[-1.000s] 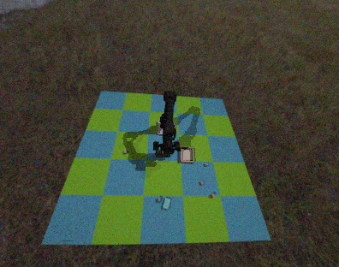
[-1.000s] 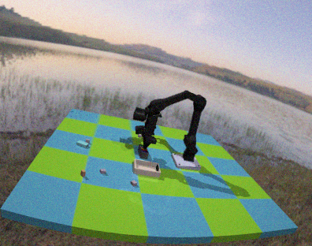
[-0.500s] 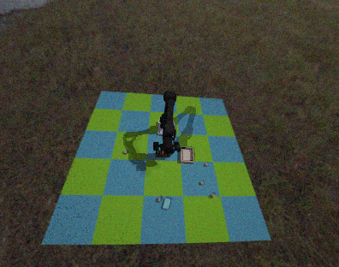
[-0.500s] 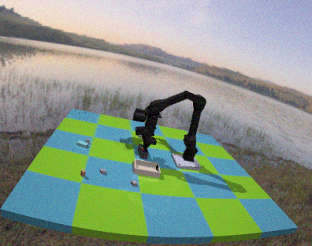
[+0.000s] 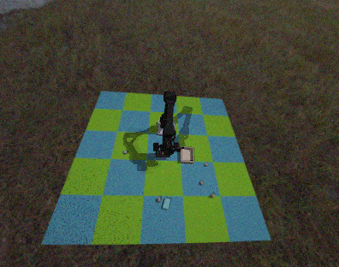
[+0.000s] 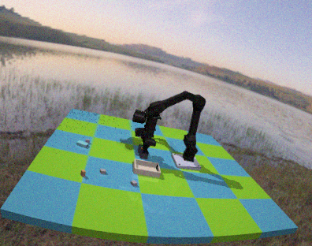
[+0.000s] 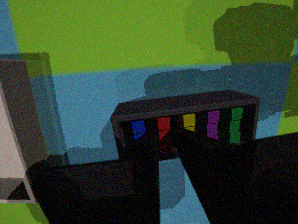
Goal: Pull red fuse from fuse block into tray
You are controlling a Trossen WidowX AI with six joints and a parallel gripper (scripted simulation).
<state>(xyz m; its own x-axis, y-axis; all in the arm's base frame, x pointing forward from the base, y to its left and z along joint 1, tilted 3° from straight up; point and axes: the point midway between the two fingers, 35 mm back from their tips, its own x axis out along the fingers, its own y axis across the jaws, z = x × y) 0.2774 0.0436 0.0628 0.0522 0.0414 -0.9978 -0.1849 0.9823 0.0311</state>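
My gripper tip is 10 mm above the red fuse. The rest, counted from my gripper tip: tray (20 mm behind, 170 mm to the left, 30 mm below); then light blue block (350 mm ahead, 60 mm to the left, 30 mm below).
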